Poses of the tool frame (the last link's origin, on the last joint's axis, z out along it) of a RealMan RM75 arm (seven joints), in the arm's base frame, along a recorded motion.
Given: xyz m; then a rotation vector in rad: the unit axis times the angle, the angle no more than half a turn.
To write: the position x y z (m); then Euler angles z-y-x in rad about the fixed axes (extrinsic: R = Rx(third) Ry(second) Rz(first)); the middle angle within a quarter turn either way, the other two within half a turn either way. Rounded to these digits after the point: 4 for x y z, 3 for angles.
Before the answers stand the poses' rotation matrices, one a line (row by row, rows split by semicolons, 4 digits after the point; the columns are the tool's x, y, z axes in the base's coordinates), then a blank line. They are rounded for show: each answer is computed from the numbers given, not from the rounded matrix.
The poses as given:
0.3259, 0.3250, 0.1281, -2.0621, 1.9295, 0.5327
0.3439, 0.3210, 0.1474, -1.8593, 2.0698, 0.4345
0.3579, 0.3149, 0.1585, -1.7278, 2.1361, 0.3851
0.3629, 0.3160, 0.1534, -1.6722, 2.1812, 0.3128
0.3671, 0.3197, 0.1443, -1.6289, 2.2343, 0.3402
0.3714, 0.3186, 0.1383, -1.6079, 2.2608, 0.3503
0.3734, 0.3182, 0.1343, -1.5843, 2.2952, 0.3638
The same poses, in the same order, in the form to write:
0.0470 -0.9954 -0.0836; -0.8973 -0.0789 0.4343; -0.4389 0.0546 -0.8969
-0.0985 -0.9945 0.0367; -0.8958 0.1046 0.4321; -0.4335 0.0097 -0.9011
-0.1834 -0.9769 0.1094; -0.8772 0.2129 0.4303; -0.4437 -0.0170 -0.8960
-0.2249 -0.9616 0.1572; -0.8787 0.2699 0.3938; -0.4211 -0.0495 -0.9057
-0.2751 -0.9510 0.1410; -0.8660 0.3088 0.3934; -0.4176 -0.0139 -0.9085
-0.2992 -0.9448 0.1338; -0.8599 0.3278 0.3912; -0.4135 0.0020 -0.9105
-0.3288 -0.9365 0.1219; -0.8529 0.3498 0.3875; -0.4055 0.0234 -0.9138

0.3259, 0.3250, 0.1281, 1.524, -0.084, -2.691
0.3439, 0.3210, 0.1474, 1.669, 0.037, -2.694
0.3579, 0.3149, 0.1585, 1.756, 0.110, -2.694
0.3629, 0.3160, 0.1534, 1.801, 0.158, -2.731
0.3671, 0.3197, 0.1443, 1.852, 0.141, -2.733
0.3714, 0.3186, 0.1383, 1.878, 0.134, -2.736
0.3734, 0.3182, 0.1343, 1.908, 0.122, -2.741

